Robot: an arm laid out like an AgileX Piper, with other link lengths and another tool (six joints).
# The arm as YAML. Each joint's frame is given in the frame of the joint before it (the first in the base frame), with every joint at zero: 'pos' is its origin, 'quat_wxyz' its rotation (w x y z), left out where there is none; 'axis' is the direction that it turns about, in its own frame. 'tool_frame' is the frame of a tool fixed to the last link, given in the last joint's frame.
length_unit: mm
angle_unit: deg
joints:
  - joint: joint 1
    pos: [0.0, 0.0, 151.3]
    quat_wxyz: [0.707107, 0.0, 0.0, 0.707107]
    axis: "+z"
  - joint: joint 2
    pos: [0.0, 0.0, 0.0]
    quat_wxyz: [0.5, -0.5, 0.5, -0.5]
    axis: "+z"
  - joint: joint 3
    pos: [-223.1, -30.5, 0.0]
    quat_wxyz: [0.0, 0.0, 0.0, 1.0]
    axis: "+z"
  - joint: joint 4
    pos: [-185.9, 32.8, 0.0]
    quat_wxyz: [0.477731, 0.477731, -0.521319, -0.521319]
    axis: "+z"
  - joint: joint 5
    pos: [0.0, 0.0, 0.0]
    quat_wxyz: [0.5, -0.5, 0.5, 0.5]
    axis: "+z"
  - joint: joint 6
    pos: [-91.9, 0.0, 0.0]
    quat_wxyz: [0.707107, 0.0, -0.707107, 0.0]
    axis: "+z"
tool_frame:
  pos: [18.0, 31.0, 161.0]
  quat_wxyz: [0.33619, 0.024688, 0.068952, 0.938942]
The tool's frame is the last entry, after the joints.
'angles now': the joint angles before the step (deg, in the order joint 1, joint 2, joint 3, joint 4, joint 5, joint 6). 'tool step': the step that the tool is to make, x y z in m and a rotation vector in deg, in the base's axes. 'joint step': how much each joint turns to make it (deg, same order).
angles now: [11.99, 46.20, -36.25, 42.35, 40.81, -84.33]
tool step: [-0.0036, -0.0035, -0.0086, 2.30, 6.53, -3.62]
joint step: [-0.02, 0.00, 0.00, -3.14, 2.34, 9.47]
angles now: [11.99, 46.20, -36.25, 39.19, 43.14, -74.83]
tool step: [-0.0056, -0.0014, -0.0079, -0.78, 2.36, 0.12]
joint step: [0.10, 0.13, 0.01, -1.77, 1.83, 2.09]
